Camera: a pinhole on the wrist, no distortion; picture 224 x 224 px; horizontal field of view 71.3 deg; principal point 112.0 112.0 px. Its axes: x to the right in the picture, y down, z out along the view. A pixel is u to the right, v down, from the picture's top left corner.
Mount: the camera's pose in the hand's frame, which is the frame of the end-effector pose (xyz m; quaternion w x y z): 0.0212 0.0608 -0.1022 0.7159 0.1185 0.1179 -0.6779
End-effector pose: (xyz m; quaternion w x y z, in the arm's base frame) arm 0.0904 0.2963 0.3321 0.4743 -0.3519 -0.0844 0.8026
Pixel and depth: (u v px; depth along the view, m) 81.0 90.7 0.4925
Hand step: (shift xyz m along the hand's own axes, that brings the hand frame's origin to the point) -0.0471 -0.0129 0.3943
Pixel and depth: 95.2 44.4 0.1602
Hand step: -0.0477 0.0206 0.0540
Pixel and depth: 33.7 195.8 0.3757
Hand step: 0.2156 0.1252 0.3166
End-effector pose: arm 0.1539 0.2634 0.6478 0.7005 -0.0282 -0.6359 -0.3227
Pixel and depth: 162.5 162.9 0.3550
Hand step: 0.1457 -0.1583 0.1963
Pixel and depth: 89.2 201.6 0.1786
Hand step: 0.1236 0.0319 0.0760
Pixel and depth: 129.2 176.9 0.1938
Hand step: 0.1043 -0.0189 0.0745
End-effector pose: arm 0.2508 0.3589 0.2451 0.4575 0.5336 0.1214 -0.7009
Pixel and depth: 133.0 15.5 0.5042
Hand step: -0.2822 -0.1857 0.3484
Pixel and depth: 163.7 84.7 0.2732
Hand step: -0.0195 -0.1170 0.1255
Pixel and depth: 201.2 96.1 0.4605
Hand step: -0.0079 -0.3414 0.2454
